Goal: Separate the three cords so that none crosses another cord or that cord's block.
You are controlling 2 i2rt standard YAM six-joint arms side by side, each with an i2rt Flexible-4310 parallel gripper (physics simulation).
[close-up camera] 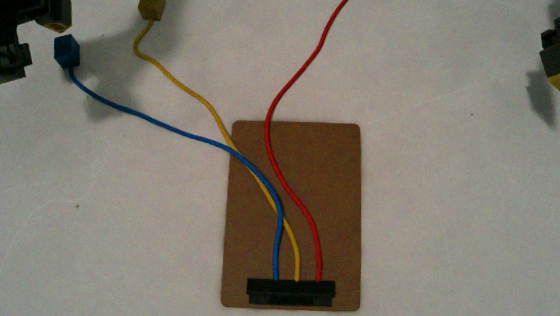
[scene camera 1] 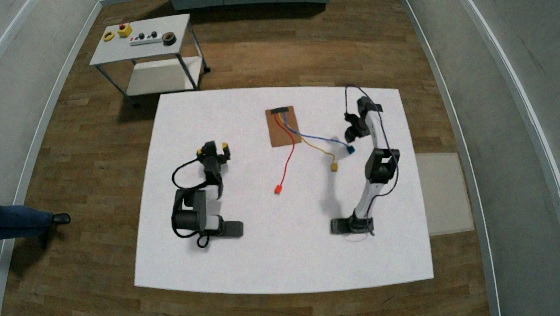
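Seen in the pictures: right gripper, between the fingertips: (close-up camera: 39,35) (scene camera 1: 353,139); left arm's base, origin of its link: (scene camera 1: 220,228); right arm's base, origin of its link: (scene camera 1: 353,225).
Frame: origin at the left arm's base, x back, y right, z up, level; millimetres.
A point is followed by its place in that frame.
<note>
The blue cord (scene camera 1: 320,137) @[y 502, x -451, z -44 mm] (close-up camera: 165,125) @[y 485, x -457, z -44 mm] runs from the black holder (scene camera 1: 279,110) @[y 290, x -626, z -40 mm] (close-up camera: 290,292) @[y 291, x -629, z -40 mm] to its blue block (scene camera 1: 351,149) @[y 654, x -374, z -18 mm] (close-up camera: 67,51) @[y 646, x -386, z -18 mm]. It lies over the yellow cord (scene camera 1: 316,147) @[y 476, x -401, z -44 mm] (close-up camera: 175,81) @[y 490, x -394, z -45 mm] at two places: on the brown board and near the board's edge. The yellow block (scene camera 1: 334,167) @[y 552, x -281, z -18 mm] (close-up camera: 151,8) @[y 547, x -302, z -19 mm] lies apart from the blue cord. The red cord (scene camera 1: 287,162) @[y 321, x -324, z -45 mm] (close-up camera: 293,80) @[y 338, x -366, z -44 mm] touches neither other cord; its red block (scene camera 1: 278,189) @[y 272, x -182, z -18 mm] shows in the scene view. My right gripper (scene camera 1: 348,127) (close-up camera: 40,42) @[y 650, x -402, z 51 mm] is open beside the blue block. My left gripper (scene camera 1: 213,148) @[y -29, x -378, z 83 mm] is open, away from the cords.
The brown board (scene camera 1: 283,139) @[y 306, x -452, z -47 mm] (close-up camera: 330,165) @[y 272, x -470, z -47 mm] lies on the white table (scene camera 1: 280,250) @[y 273, x 104, z -50 mm]. A trolley (scene camera 1: 112,57) with tape and other small items stands beyond the table's back left corner. A person's leg (scene camera 1: 25,223) shows at the left.
</note>
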